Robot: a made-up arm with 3 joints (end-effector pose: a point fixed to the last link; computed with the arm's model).
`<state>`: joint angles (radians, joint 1 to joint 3).
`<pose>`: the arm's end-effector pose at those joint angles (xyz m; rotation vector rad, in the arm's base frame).
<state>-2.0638 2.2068 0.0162</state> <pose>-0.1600 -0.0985 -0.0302 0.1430 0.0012 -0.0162</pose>
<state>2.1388 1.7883 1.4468</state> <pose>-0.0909 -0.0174 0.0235 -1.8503 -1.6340 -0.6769</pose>
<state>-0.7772 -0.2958 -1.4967</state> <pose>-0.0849 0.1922 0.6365 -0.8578 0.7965 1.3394</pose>
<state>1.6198 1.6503 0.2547</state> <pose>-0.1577 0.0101 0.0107 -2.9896 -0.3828 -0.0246</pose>
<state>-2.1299 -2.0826 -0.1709</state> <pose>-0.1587 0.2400 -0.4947 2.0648 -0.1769 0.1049</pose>
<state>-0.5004 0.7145 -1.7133</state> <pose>-0.0676 -0.2112 0.3488 0.1589 -0.1833 1.7060</pose>
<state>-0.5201 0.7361 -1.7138</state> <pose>-0.0676 -0.2069 0.3441 0.1603 -0.1850 1.7064</pose>
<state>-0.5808 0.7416 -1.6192</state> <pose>-0.0751 -0.1909 0.3538 0.1240 -0.1302 1.6154</pose>
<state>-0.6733 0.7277 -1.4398</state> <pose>-0.0895 -0.1614 0.3757 0.0447 -0.0392 1.4394</pose>
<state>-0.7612 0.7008 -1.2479</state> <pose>-0.1044 -0.1260 0.3987 -0.0523 0.0377 1.2475</pose>
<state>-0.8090 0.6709 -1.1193</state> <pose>-0.1140 -0.1006 0.4147 -0.1234 0.0773 1.1174</pose>
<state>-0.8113 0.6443 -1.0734</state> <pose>-0.1173 -0.0928 0.4240 -0.1506 0.0896 1.0708</pose>
